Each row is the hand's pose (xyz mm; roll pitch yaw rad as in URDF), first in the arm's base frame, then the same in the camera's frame.
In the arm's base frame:
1: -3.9 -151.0 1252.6 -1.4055 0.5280 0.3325
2: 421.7 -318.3 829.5 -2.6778 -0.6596 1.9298
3: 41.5 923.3 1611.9 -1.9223 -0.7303 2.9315
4: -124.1 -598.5 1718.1 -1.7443 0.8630 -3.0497
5: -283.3 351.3 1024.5 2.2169 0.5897 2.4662
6: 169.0 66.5 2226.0 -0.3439 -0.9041 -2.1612
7: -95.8 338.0 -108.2 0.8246 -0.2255 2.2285
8: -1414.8 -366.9 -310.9 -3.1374 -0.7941 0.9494
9: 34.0 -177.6 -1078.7 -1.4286 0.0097 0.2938
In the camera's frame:
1: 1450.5 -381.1 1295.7 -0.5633 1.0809 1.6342
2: 1510.4 -443.2 678.7 -1.6266 -0.8157 1.8383
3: 1099.0 631.1 1666.1 -1.7518 -1.5032 -2.8627
4: 1927.1 -660.6 1650.9 -1.9437 0.1076 -2.4956
5: 874.9 -176.5 1391.8 2.5490 -0.1174 -3.0790
6: 2032.1 183.1 1902.6 -1.5720 -0.8169 -0.5243
7: 275.0 -448.5 451.3 1.4961 -0.7374 2.5519
8: -173.7 -1727.0 1116.2 -2.4056 -0.3119 1.1951
9: 26.5 -1108.9 -401.1 -0.9961 0.6744 1.1038

